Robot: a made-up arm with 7 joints. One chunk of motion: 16 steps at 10 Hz.
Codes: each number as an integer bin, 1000 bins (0 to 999) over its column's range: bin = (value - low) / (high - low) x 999, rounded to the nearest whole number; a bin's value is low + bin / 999 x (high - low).
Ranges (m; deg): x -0.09..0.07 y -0.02..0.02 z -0.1..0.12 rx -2..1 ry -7..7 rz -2..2
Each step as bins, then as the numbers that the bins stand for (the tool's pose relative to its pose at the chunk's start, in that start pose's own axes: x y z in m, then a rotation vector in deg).
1 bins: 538 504 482 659 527 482
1 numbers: -0.0038 0.0002 0.0061 -0.02 0.39 -0.07
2 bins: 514 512 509 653 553 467
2 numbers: -0.0077 0.0005 0.0121 -0.04 0.75 -0.13
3 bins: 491 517 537 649 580 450
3 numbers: -0.0114 0.0007 0.0183 -0.05 1.13 -0.20
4 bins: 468 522 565 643 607 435
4 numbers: -0.0150 0.0009 0.0244 -0.07 1.51 -0.26
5 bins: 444 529 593 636 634 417
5 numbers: -0.0189 0.0012 0.0306 -0.09 1.88 -0.33
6 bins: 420 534 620 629 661 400
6 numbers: -0.0227 0.0014 0.0365 -0.11 2.26 -0.40
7 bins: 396 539 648 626 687 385
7 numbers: -0.0266 0.0016 0.0427 -0.12 2.63 -0.46
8 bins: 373 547 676 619 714 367
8 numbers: -0.0303 0.0019 0.0489 -0.14 3.01 -0.53
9 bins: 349 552 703 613 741 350
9 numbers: -0.0341 0.0021 0.0548 -0.16 3.38 -0.60
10 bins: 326 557 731 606 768 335
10 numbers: -0.0378 0.0023 0.0610 -0.18 3.76 -0.66
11 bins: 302 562 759 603 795 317
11 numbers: -0.0416 0.0025 0.0671 -0.19 4.14 -0.73
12 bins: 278 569 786 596 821 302
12 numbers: -0.0455 0.0028 0.0731 -0.21 4.51 -0.79
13 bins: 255 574 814 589 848 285
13 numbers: -0.0492 0.0030 0.0793 -0.23 4.88 -0.86
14 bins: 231 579 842 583 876 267
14 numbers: -0.0530 0.0032 0.0854 -0.25 5.28 -0.93
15 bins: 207 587 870 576 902 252
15 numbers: -0.0568 0.0035 0.0916 -0.27 5.64 -0.99
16 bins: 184 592 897 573 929 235
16 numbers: -0.0605 0.0037 0.0975 -0.28 6.02 -1.06
